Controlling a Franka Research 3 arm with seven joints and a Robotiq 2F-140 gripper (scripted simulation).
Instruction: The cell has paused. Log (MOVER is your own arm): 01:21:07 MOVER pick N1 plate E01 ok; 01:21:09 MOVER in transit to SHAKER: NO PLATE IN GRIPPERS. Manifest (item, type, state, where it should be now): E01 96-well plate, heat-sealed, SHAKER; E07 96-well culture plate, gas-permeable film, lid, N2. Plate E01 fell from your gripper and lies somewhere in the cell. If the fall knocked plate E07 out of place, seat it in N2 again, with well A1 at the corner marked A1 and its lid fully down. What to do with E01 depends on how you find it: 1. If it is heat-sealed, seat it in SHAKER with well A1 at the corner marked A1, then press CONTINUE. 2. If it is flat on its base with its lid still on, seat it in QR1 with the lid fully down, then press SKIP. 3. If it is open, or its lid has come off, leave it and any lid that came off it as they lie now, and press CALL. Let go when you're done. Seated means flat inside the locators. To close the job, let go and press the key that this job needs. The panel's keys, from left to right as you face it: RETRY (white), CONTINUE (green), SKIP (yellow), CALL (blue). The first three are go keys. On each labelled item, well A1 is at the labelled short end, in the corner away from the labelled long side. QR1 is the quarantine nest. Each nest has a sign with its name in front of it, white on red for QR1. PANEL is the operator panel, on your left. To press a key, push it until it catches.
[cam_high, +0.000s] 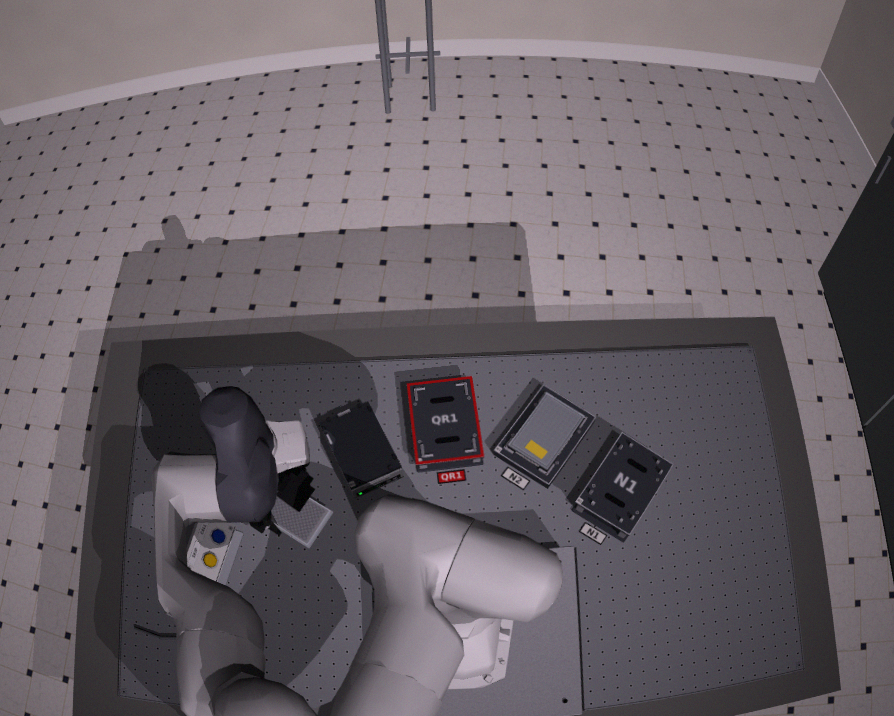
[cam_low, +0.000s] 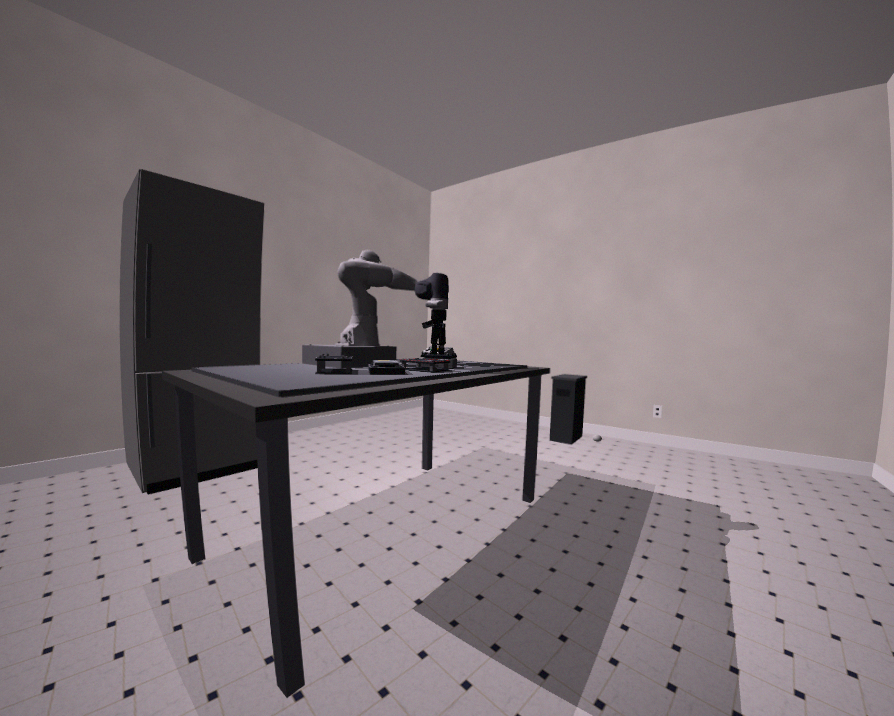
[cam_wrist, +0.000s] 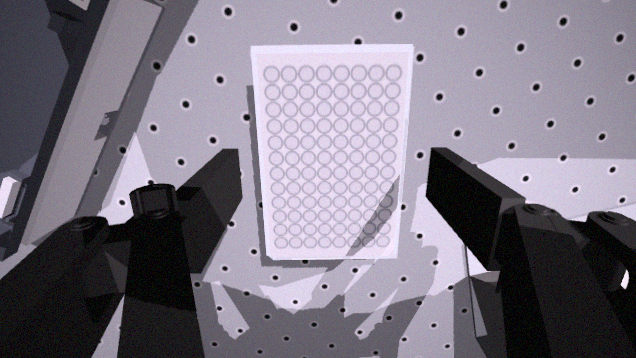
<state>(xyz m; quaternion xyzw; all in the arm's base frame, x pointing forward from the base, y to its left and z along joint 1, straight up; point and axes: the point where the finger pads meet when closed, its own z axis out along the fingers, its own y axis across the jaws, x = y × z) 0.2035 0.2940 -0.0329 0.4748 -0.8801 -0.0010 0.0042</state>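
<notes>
Now: the plate E01 50 mm below my hand. From my hand the other things lie so: blue key: 70 mm behind, 130 mm to the left, 10 mm above; then yellow key: 120 mm behind, 150 mm to the left, 10 mm above; then green continue key: 160 mm behind, 160 mm to the left, 10 mm above.
</notes>
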